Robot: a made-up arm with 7 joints. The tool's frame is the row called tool. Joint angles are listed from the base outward.
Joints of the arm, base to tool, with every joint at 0 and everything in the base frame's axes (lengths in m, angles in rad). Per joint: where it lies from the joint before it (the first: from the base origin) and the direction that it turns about. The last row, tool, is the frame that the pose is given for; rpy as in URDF.
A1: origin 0.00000 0.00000 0.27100 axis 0 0 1
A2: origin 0.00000 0.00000 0.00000 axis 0 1 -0.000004
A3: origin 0.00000 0.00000 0.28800 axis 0 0 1
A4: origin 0.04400 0.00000 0.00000 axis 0 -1 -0.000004
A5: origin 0.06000 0.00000 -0.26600 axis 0 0.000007 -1
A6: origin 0.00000 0.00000 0.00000 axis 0 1 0.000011
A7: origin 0.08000 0.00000 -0.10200 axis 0 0.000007 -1
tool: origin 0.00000 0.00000 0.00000 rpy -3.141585 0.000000 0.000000
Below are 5 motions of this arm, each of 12 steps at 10 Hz.
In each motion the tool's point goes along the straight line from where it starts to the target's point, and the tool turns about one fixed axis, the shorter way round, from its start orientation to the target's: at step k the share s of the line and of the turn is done. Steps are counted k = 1, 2, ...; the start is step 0. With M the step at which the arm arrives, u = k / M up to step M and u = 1 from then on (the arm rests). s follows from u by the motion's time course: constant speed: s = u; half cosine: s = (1 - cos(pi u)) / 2; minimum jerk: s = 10 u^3 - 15 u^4 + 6 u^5.
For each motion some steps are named. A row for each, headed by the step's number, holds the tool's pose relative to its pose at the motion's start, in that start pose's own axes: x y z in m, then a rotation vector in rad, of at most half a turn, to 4 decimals.
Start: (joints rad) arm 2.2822 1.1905 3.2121 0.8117 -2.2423 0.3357 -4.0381
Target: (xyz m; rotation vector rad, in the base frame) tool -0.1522 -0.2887 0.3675 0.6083 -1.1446 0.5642
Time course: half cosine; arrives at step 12
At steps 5, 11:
5: -0.0871 0.1349 -0.0173 -0.4052 -0.1272 -0.2854
11: -0.2310 0.3578 -0.0459 -1.0748 -0.3375 -0.7570

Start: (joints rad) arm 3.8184 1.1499 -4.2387 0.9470 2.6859 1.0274 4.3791
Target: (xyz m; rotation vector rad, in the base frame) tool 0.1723 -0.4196 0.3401 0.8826 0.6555 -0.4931
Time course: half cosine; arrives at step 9
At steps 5, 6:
5: 0.0940 0.0546 -0.0590 0.1089 0.3016 0.8219
6: 0.1202 0.0698 -0.0754 0.1392 0.3854 1.0504

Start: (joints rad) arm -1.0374 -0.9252 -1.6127 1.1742 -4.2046 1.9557 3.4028
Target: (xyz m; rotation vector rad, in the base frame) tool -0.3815 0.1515 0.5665 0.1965 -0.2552 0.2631
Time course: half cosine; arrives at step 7
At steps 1, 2, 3, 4, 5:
1: 0.0090 0.0033 0.0030 -0.0018 -0.0229 -0.0411
2: 0.0343 0.0127 0.0114 -0.0067 -0.0871 -0.1564
3: 0.0708 0.0261 0.0235 -0.0138 -0.1799 -0.3229
4: 0.1114 0.0411 0.0370 -0.0217 -0.2829 -0.5077
5: 0.1479 0.0546 0.0491 -0.0288 -0.3757 -0.6742

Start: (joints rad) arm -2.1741 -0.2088 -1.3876 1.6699 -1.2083 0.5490 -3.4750
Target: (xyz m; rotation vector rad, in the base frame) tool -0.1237 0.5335 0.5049 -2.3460 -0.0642 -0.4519
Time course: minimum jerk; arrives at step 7
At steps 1, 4, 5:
1: 0.0091 0.0015 0.0029 -0.0145 0.0212 -0.0036
4: 0.2467 0.0401 0.0783 -0.3927 0.5755 -0.0974
5: 0.3338 0.0543 0.1059 -0.5314 0.7786 -0.1318

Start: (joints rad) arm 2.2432 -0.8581 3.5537 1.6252 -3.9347 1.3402 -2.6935
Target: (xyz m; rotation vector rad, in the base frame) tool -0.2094 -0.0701 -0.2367 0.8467 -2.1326 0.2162
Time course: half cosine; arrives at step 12
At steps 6, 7, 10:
6: -0.0533 -0.1430 -0.4323 -1.3452 -0.2390 0.0650
7: -0.0671 -0.1801 -0.5442 -1.6934 -0.3008 0.0819
10: -0.0995 -0.2669 -0.8067 -2.5102 -0.4459 0.1214

